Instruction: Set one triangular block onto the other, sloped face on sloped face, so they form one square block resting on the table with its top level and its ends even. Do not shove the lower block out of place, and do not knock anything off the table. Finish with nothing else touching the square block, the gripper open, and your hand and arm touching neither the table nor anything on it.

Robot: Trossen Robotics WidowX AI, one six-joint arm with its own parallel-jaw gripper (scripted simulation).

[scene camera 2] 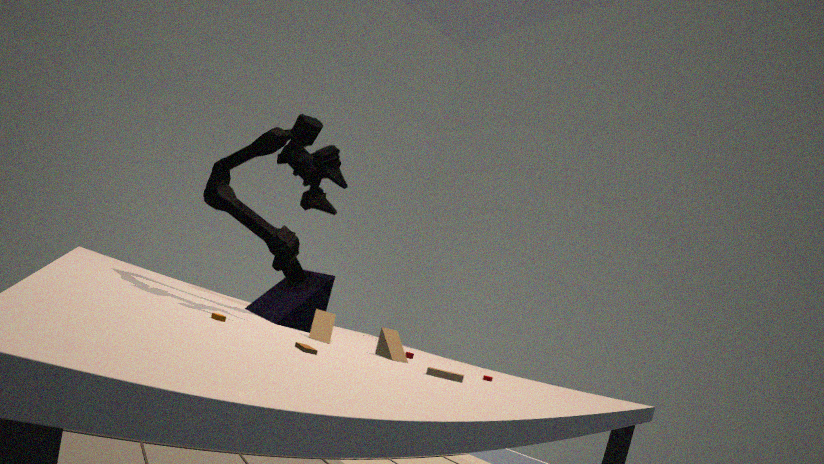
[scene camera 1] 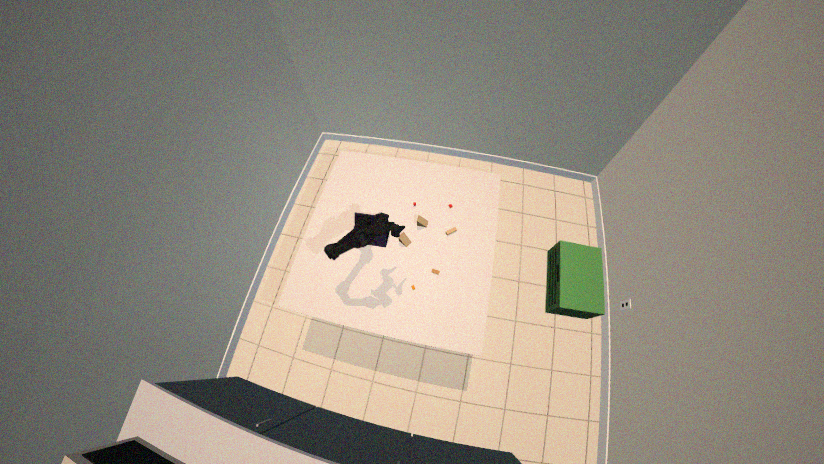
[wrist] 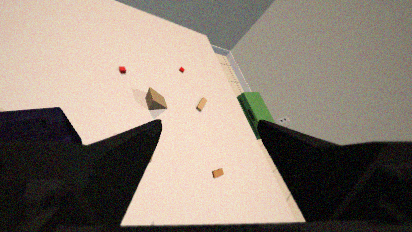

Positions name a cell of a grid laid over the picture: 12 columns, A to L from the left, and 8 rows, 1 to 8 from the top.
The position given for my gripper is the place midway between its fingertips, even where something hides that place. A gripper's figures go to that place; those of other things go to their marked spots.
Labels:
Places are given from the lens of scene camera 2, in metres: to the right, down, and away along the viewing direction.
my gripper (scene camera 2: E4): -0.17, -0.07, 1.01
triangular block (scene camera 2: F6): -0.05, 0.27, 0.99

